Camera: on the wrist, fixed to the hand. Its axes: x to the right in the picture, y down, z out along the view.
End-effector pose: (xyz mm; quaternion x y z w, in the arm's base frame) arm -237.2 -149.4 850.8 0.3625 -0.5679 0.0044 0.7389
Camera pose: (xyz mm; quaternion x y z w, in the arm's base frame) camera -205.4 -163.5 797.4 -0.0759 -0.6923 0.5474 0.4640
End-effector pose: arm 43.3 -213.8 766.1 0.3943 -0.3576 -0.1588 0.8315
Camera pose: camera 42.0 -218.8 702.5 0.0929 -0.5832 0.4767 0.6512
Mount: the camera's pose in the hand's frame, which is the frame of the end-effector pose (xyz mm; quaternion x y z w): -28.0 -52.1 -23.9 0.0836 -0.0493 0.6965 0.7109
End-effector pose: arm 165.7 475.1 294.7 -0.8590 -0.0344 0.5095 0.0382
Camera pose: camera 172.2 523.4 335.8 0.6063 -0.6145 -0.4340 0.2576
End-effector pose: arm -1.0 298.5 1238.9 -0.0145 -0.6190 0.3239 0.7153
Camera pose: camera 42.9 253.0 1230.8 -0.3657 -0.4382 0.7810 0.2536
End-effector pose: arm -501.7 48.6 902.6 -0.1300 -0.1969 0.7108 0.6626
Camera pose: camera -442.2 25.7 902.8 0.1391 0.0227 -0.9897 0.0229
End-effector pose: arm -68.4 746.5 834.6 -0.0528 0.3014 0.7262 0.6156
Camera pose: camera -20.6 713.5 808.3 -0.2597 -0.2814 -0.9225 0.0489
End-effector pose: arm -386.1 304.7 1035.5 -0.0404 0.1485 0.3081 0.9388
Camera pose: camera -382.9 242.8 1020.4 0.1684 0.1132 0.8625 0.4635
